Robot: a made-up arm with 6 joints.
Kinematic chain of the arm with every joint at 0, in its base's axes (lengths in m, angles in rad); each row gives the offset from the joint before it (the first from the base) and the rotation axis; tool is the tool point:
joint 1: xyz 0 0 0.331 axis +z
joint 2: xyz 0 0 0 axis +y
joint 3: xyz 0 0 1.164 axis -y
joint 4: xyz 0 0 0 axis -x
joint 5: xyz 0.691 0 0 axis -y
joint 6: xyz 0 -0.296 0 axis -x
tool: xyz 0 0 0
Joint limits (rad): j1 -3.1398..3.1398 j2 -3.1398..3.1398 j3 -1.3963..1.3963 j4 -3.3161..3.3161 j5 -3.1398..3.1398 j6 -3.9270..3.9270
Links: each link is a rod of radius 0.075 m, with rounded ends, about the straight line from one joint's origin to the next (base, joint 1, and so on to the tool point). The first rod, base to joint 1, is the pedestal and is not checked.
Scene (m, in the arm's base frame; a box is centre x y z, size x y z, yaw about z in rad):
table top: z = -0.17
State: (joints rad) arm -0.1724 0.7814 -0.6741 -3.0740 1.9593 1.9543
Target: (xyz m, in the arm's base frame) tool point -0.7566 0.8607 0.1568
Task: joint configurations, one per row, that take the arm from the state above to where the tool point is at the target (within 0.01 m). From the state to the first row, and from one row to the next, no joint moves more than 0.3 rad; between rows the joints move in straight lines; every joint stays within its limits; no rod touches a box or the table.
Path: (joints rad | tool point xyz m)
1: 0.1030 0.8229 -0.6376 -3.0870 1.9593 1.9543 | 0.8781 0.3879 0.4341
2: 0.3784 0.8644 -0.6011 -3.1000 1.9593 1.9543 | 0.7697 0.6243 0.3981
3: 0.6538 0.9059 -0.5646 -3.1130 1.9593 1.9543 | 0.5954 0.8290 0.3608
4: 0.9292 0.9474 -0.5281 -3.1260 1.9593 1.9543 | 0.3651 0.9832 0.3222
5: 1.2046 0.9889 -0.4916 -3.1391 1.9593 1.9543 | 0.0939 1.0714 0.2825
6: 1.4800 1.0304 -0.4551 -3.1521 1.9593 1.9543 | -0.1986 1.0826 0.2416
7: 1.7554 1.0719 -0.4185 -3.1651 1.9593 1.9543 | -0.4900 1.0118 0.1997
8: 2.0308 1.1134 -0.3820 -3.1781 1.9593 1.9543 | -0.7566 0.8608 0.1568

